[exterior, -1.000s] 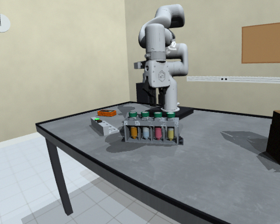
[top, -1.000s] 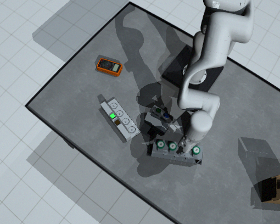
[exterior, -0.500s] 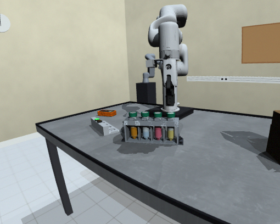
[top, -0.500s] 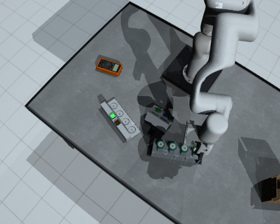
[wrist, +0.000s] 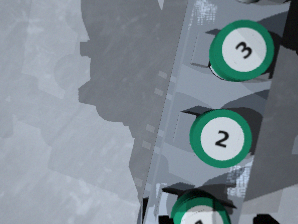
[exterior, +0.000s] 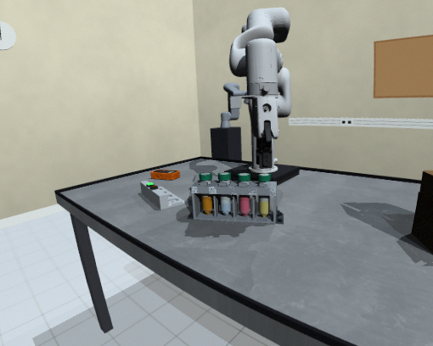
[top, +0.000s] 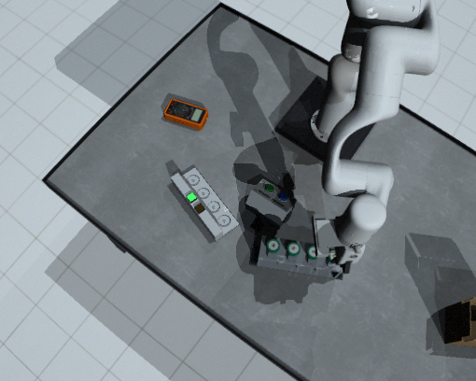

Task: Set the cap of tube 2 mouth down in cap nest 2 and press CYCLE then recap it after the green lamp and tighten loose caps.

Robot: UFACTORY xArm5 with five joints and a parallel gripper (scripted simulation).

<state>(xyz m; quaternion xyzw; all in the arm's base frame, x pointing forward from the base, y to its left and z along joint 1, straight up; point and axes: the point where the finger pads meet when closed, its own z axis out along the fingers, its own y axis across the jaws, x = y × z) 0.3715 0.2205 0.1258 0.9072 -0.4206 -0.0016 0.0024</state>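
My gripper is now 2 cm short of the tube 2's threaded neck, 5 cm to the left of it and 5 cm above it. The rest, counted from my hand: key housing: 6 cm behind, 22 cm to the right, 11 cm below; then green key: 8 cm behind, 25 cm to the right, 10 cm below; then blue key: 8 cm behind, 20 cm to the right, 10 cm below.
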